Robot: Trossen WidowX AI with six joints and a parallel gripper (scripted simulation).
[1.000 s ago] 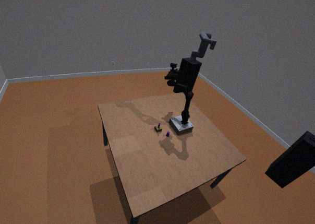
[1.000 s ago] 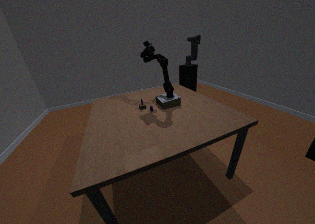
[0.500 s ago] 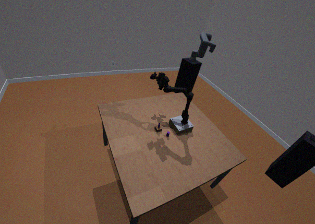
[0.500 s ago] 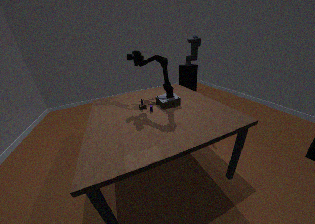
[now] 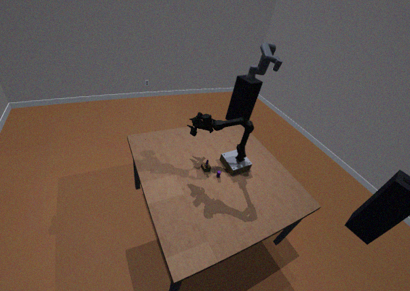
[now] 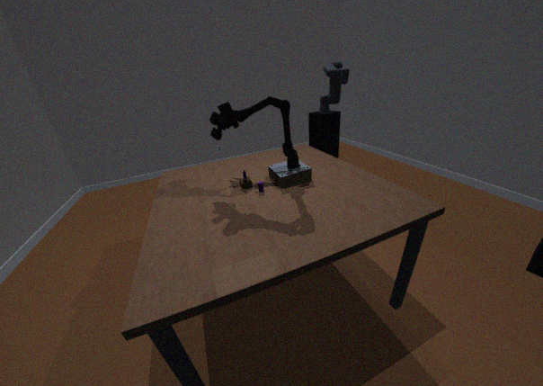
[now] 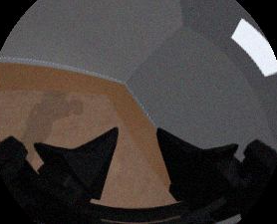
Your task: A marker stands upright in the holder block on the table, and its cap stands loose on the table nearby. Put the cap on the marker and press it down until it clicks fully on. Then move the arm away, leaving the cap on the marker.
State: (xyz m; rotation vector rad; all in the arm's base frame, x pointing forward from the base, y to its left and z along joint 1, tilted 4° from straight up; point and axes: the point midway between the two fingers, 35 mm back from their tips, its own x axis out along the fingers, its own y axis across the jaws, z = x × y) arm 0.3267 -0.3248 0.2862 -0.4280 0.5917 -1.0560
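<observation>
My gripper tip is 37 cm to the right of the purple cap, 31 cm above it and 11 cm past it. Round my gripper tip: holder block 32 cm below, 25 cm to the left, 7 cm behind.
</observation>
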